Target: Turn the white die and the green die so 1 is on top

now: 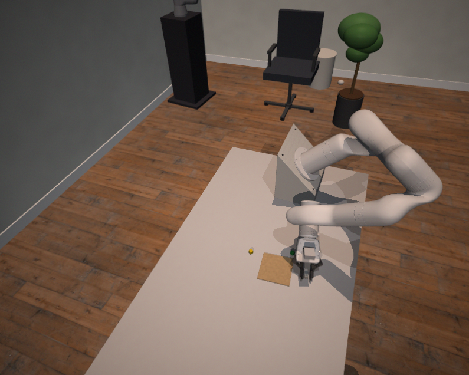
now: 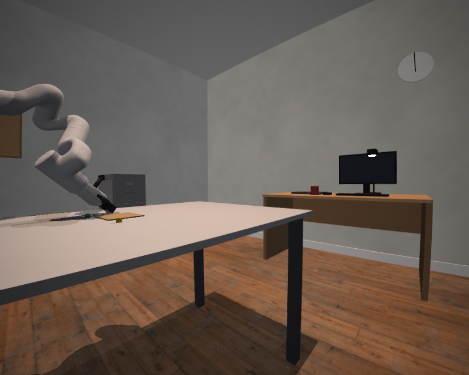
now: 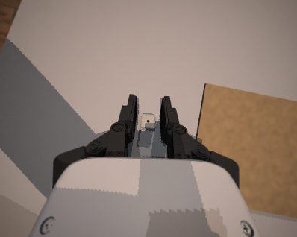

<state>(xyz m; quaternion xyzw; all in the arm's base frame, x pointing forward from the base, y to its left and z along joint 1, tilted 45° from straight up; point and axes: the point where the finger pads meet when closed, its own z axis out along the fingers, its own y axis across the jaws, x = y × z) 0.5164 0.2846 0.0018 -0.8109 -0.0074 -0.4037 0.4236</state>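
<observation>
The white die lies 2 cm below my hand. Also, from my hand: mat: 2 cm ahead, 13 cm to the right, 2 cm below; yellow die: 1 cm behind, 27 cm to the right, 2 cm below; green die: 9 cm behind, 10 cm to the right, 2 cm below.
</observation>
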